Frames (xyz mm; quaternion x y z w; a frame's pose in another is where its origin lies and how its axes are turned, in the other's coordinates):
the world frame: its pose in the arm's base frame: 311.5 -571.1 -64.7 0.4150 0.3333 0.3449 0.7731
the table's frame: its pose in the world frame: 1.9 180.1 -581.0 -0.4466 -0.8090 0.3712 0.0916
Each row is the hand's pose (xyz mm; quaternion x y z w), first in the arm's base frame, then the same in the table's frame.
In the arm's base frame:
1: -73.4 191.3 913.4 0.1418 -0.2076 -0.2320 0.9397
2: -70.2 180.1 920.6 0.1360 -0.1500 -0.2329 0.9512
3: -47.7 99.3 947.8 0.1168 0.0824 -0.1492 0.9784
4: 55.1 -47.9 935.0 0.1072 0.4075 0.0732 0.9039
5: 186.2 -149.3 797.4 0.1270 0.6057 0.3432 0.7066
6: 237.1 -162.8 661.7 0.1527 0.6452 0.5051 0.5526
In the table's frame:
1: 683.9 214.1 -923.9 -0.2701 0.7251 -0.3242 0.5442
2: 687.9 201.5 -927.3 -0.2668 0.7591 -0.3264 0.4961
3: 698.6 114.3 -935.2 -0.1708 0.8866 -0.3015 0.3063
4: 630.6 -51.5 -952.0 0.0761 0.9712 -0.2256 0.0115
5: 448.0 -161.6 -921.7 -0.3727 -0.8950 0.1290 0.2085
6: 314.1 -166.6 -864.7 -0.5490 -0.7837 0.0713 0.2817

